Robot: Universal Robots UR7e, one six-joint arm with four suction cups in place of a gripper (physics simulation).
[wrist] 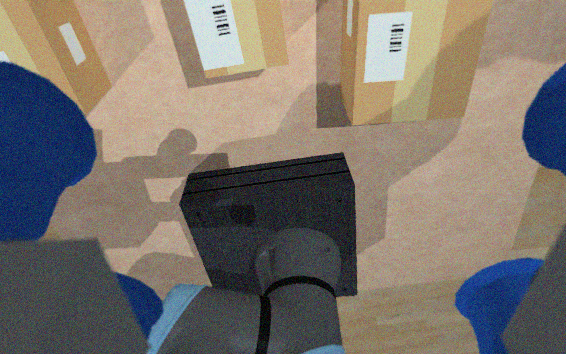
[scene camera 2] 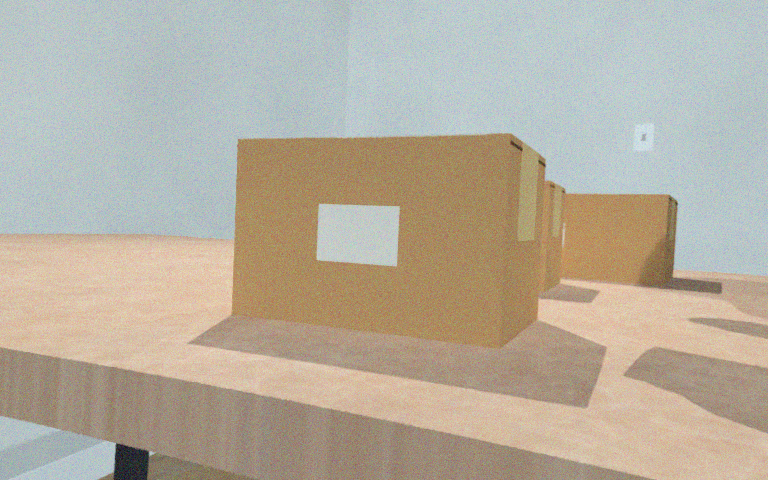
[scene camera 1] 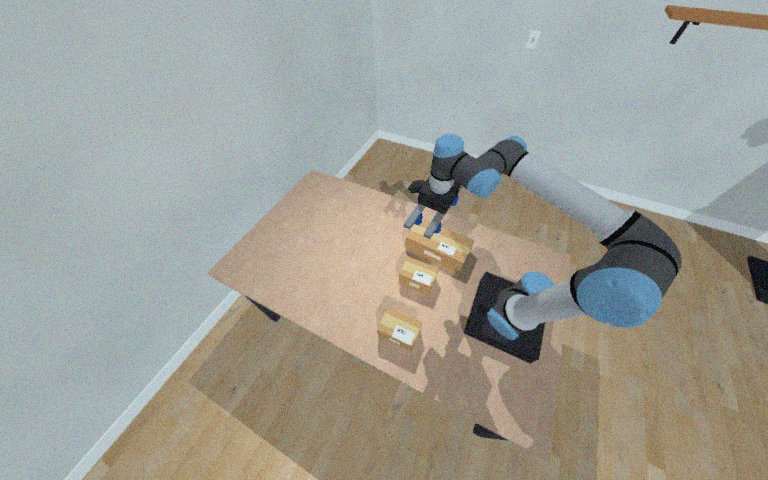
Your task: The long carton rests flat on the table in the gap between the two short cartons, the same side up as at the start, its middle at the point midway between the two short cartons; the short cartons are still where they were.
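Where they show: hand, tool point: (wrist: pixel 306 226) (scene camera 1: pixel 434 211); arm's base, link origin: (wrist: pixel 297 258).
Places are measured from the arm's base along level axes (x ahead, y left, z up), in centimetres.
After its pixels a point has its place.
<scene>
The long carton (scene camera 1: pixel 419 244) @(x 49.2, y -7.7, z 0.0 cm) (scene camera 2: pixel 617 237) @(x 31.1, y -7.9, z -4.0 cm) (wrist: pixel 375 102) @(x 29.5, y -10.9, z 1.0 cm) rests flat on the table, label up, outside the gap and beyond the middle short carton. That short carton (scene camera 1: pixel 416 284) @(x 40.7, y 11.4, z -2.4 cm) (scene camera 2: pixel 553 243) @(x 34.5, y 6.8, z -4.7 cm) (wrist: pixel 250 30) @(x 39.3, y 4.7, z 1.0 cm) stands next to it. The other short carton (scene camera 1: pixel 390 323) @(x 41.1, y 34.0, z 1.0 cm) (scene camera 2: pixel 362 300) @(x 36.2, y 37.9, z -7.5 cm) (wrist: pixel 60 30) @(x 39.8, y 27.9, z -2.6 cm) stands near the table's edge, with bare table between the two short ones. My gripper (scene camera 1: pixel 433 216) @(x 41.7, y 1.7, z 37.3 cm) (wrist: pixel 307 215) @(x 41.7, y 1.7, z 37.3 cm) is open, its blue suction cups above the far end of the long carton in scene camera 1, holding no carton. It does not show in scene camera 2.
The black base plate (scene camera 1: pixel 480 300) @(x 13.3, y 5.4, z 0.2 cm) (wrist: pixel 320 200) @(x 13.3, y -3.8, z 0.6 cm) of my arm stands on the table (scene camera 1: pixel 294 243) @(x 111.0, y 20.6, z -9.0 cm) (scene camera 2: pixel 113 294) @(x 55.6, y 38.3, z -9.0 cm) beside the cartons. The arm arches from it to the far side. A wooden shelf board (scene camera 1: pixel 719 16) is on the wall.
</scene>
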